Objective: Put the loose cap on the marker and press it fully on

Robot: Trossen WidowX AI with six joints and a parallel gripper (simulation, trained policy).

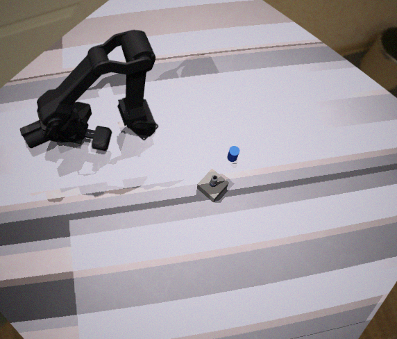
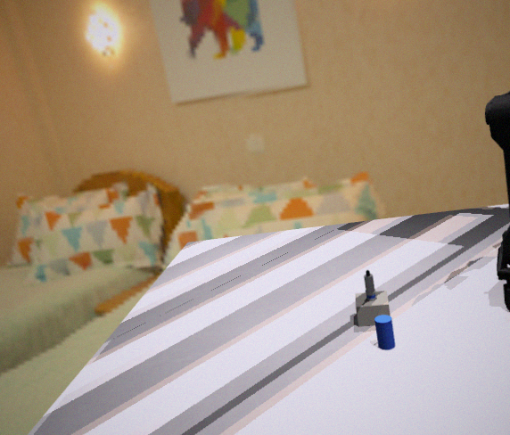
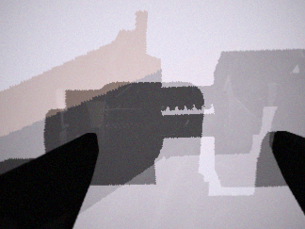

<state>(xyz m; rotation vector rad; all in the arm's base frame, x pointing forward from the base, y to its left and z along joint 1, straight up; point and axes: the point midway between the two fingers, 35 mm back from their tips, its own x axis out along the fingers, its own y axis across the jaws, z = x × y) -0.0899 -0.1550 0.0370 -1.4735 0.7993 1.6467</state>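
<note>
Right now my gripper tip is 35 cm short of the blue cap, 25 cm to the right of it and 2 cm below it. From my gripper tip the other things lie so: holder block (37 cm ahead, 15 cm to the left, 2 cm above).
</note>
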